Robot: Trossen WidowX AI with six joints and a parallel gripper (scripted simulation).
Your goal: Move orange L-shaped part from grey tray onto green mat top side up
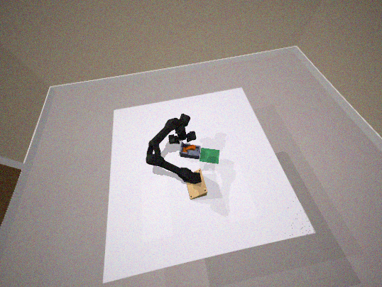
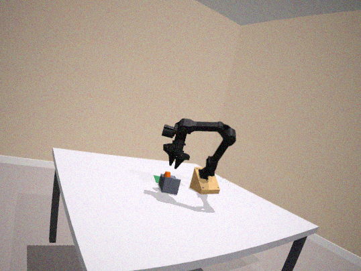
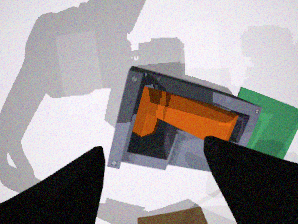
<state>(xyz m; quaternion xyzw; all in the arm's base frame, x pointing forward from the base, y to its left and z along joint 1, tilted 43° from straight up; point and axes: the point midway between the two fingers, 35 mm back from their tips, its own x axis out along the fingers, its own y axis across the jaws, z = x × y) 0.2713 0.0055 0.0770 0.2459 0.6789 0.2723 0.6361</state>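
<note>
My gripper tip is 100 mm above the orange L-shaped part, 20 mm to the left of it and 20 mm past it. From my gripper tip the other things lie so: green mat (190 mm to the right, 160 mm below, 80 mm behind).
</note>
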